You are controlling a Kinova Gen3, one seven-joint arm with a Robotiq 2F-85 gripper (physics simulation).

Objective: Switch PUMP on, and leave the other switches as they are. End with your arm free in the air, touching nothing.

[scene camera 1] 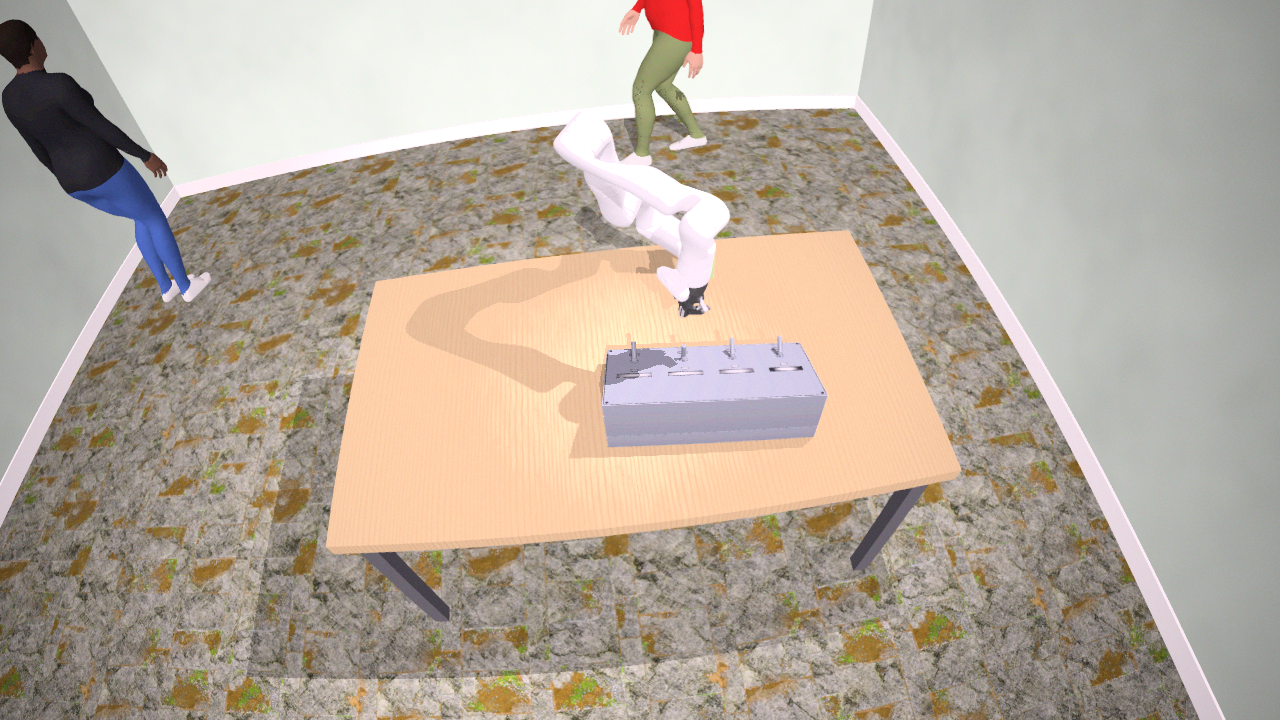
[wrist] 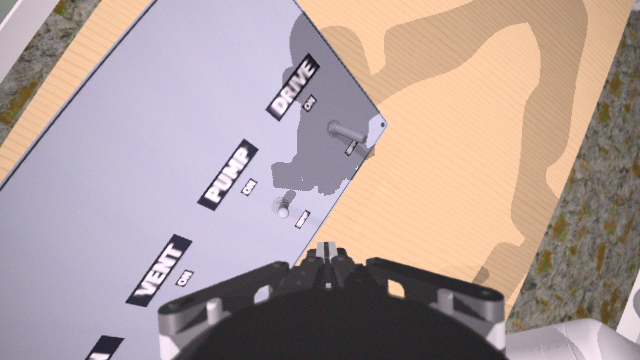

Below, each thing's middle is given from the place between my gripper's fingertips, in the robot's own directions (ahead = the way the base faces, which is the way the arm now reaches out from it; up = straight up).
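With the grey switch box (scene camera 1: 660, 398) as my reference, my hand is 130 mm above it, 50 mm to the right of it and 120 mm short of it.
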